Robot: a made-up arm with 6 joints. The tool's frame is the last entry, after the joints.
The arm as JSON. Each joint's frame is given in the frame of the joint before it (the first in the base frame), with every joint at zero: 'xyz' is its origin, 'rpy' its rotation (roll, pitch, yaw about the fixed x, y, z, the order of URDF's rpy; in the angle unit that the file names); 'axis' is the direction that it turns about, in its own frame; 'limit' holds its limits. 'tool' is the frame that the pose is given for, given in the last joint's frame.
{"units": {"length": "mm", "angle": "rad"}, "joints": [
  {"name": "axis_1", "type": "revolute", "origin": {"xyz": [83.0, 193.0, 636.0], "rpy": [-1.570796, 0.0, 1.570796]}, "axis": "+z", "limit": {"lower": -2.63, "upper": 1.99}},
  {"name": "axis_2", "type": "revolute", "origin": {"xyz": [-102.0, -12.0, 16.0], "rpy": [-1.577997, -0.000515, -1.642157]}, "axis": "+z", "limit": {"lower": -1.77, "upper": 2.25}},
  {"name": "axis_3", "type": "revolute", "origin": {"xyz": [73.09, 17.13, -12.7], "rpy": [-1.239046, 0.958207, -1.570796]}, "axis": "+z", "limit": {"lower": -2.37, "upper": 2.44}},
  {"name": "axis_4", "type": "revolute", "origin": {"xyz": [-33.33, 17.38, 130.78], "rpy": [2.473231, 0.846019, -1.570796]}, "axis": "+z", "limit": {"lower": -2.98, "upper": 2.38}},
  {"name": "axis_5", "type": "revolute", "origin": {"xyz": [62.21, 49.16, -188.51], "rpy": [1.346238, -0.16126, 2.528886]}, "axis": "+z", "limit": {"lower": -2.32, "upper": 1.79}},
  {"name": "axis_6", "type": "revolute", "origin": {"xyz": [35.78, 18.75, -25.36], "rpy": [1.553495, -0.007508, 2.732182]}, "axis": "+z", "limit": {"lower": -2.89, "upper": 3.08}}
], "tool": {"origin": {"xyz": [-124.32, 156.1, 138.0], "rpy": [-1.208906, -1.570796, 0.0]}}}
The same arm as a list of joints. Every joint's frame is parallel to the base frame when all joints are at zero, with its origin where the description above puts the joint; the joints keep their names.
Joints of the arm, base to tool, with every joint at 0 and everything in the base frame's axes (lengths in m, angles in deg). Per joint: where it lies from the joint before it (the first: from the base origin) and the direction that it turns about. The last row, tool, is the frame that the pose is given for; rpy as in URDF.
axis_1: axis -1 0 0 xyz 0.083 0.193 0.636
axis_2: axis 0.0072 0.997429 0.071302 xyz -0.016 -0.102 0.012
axis_3: axis -0.265606 0.121303 0.95642 xyz 0.017 -0.018 0.072
axis_4: axis 0.950265 0.104496 -0.293389 xyz -0.002 0.033 0.132
axis_5: axis 0.0173 0.932405 -0.361002 xyz -0.199 0.045 0.014
axis_6: axis 1 0 0 xyz 0.031 -0.015 0.033
tool: xyz 0.138 0.19 0.061 rpy -90 0 0
Joint limits (deg, base to tool): -150.69..114.02 -101.41..128.92 -135.79..139.8 -170.74..136.36 -132.93..102.56 -165.58..176.47

